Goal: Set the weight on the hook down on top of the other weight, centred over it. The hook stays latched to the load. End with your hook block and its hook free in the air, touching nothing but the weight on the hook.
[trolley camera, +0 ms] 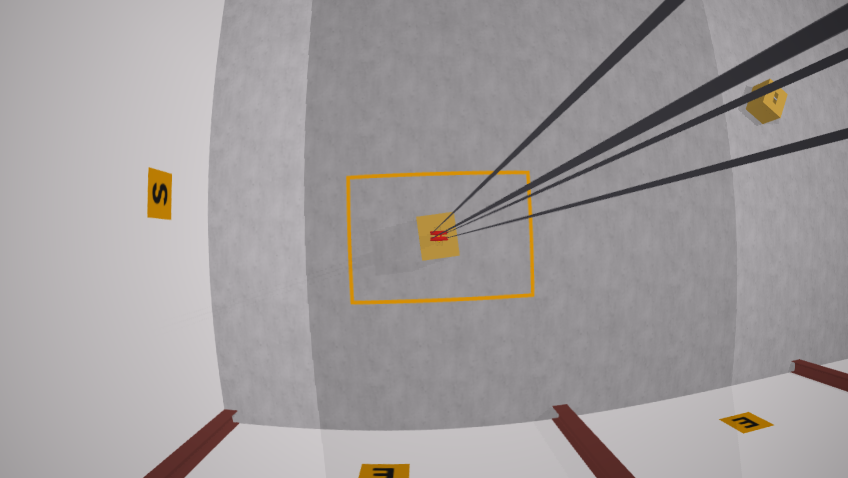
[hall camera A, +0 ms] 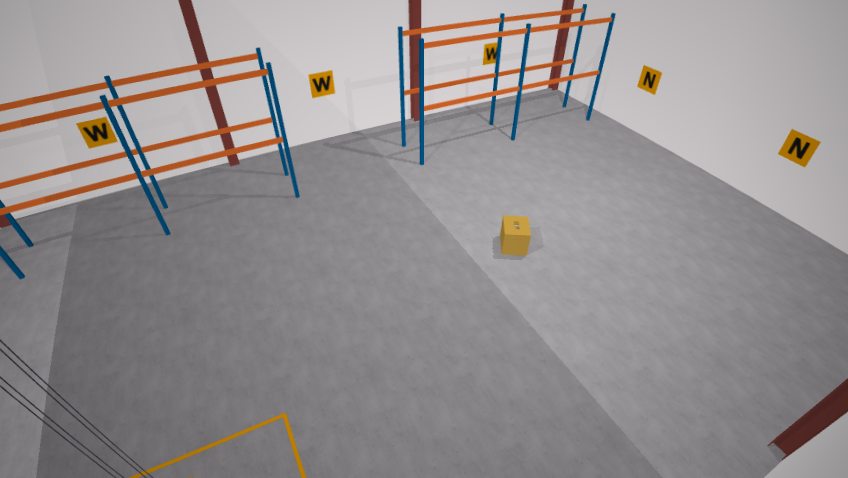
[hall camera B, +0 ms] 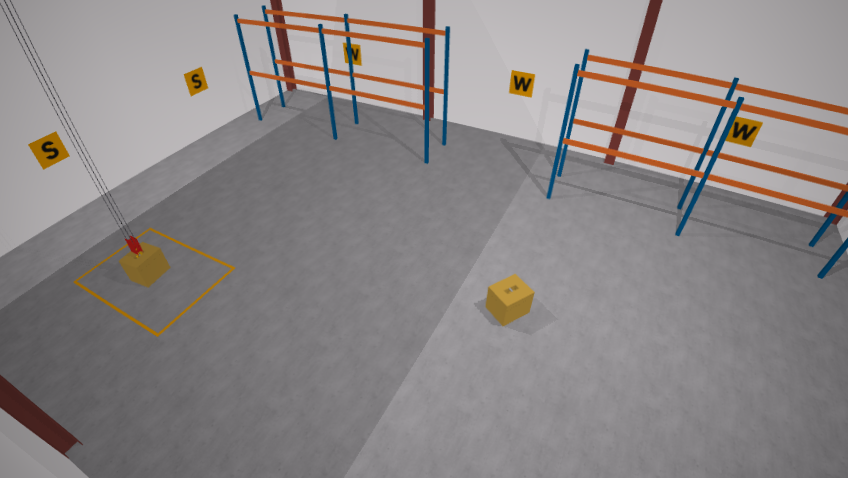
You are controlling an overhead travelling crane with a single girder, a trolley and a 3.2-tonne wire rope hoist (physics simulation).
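Observation:
My hook block with its hook [hall camera B: 134, 245] [trolley camera: 438, 236] is red and hangs on its ropes directly over a yellow weight [hall camera B: 146, 270] [trolley camera: 428, 249]. The hook is latched to this weight, so it is shut on it. The weight is upright inside the marked rectangle; whether its underside touches the floor I cannot tell. The other weight [hall camera A: 514, 242] [hall camera B: 509, 301] [trolley camera: 763, 109], a yellow block with a slot in its top, stands on the floor well away from the hook. The hook and its weight do not show in hall camera A.
An orange rectangle [hall camera A: 216, 441] [hall camera B: 195, 301] [trolley camera: 442, 299] is marked on the floor. Blue and orange racks [hall camera A: 421, 100] [hall camera B: 426, 100] stand along the W wall. Dark red columns [hall camera A: 415, 59] [hall camera B: 428, 59] [trolley camera: 593, 442] stand at the walls.

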